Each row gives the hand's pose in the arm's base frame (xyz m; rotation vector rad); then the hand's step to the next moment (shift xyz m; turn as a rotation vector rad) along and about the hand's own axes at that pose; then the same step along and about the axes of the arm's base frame.
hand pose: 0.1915 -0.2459 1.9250 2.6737 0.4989 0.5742
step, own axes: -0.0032 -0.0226 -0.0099 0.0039 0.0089 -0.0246
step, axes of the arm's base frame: -0.0131 0.0211 -0.0019 -0.0054 0.0004 0.0259
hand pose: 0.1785 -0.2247 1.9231 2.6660 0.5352 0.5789
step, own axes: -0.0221 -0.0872 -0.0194 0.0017 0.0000 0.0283
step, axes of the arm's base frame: -0.0522 0.0709 -0.0269 0.0143 -0.0067 -0.0236
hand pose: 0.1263 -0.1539 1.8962 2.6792 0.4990 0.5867
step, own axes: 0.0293 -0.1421 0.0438 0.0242 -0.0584 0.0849
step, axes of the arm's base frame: 0.0078 0.1250 -0.0854 0.0440 0.0389 -0.0881
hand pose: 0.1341 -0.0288 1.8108 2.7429 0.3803 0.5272
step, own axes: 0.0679 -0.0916 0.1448 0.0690 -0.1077 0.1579
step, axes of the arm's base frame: 0.1004 0.0675 -0.1391 0.1034 0.0791 -0.1560
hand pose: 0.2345 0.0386 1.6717 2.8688 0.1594 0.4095
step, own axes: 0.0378 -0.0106 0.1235 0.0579 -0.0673 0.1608
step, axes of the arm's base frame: 0.0709 -0.0115 -0.1079 0.0966 0.0379 -0.1515
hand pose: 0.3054 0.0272 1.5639 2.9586 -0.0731 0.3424
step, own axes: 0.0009 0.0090 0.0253 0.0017 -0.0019 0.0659
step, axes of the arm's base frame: 0.0059 -0.0131 -0.0227 0.0165 -0.0091 -0.0632
